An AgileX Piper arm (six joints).
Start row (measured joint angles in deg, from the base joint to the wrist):
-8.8, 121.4, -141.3, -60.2, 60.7, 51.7
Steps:
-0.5, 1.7, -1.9, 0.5, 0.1, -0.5
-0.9, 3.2, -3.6, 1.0, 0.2, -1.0
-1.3, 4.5, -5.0, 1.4, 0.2, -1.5
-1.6, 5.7, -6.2, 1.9, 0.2, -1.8
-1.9, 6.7, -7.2, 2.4, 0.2, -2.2
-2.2, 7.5, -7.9, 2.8, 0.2, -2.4
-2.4, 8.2, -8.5, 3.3, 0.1, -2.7
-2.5, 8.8, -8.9, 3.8, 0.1, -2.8
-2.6, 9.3, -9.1, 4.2, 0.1, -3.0
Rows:
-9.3, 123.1, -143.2, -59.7, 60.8, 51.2
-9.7, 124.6, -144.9, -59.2, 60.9, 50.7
-10.1, 125.9, -146.3, -58.8, 60.9, 50.2
-10.4, 127.1, -147.5, -58.3, 60.9, 49.9
-10.7, 128.1, -148.5, -57.8, 60.9, 49.5
-11.0, 128.9, -149.2, -57.4, 60.9, 49.3
-11.2, 129.6, -149.8, -56.9, 60.8, 49.0
-11.3, 130.2, -150.2, -56.4, 60.8, 48.9
-11.4, 130.7, -150.4, -56.0, 60.8, 48.7

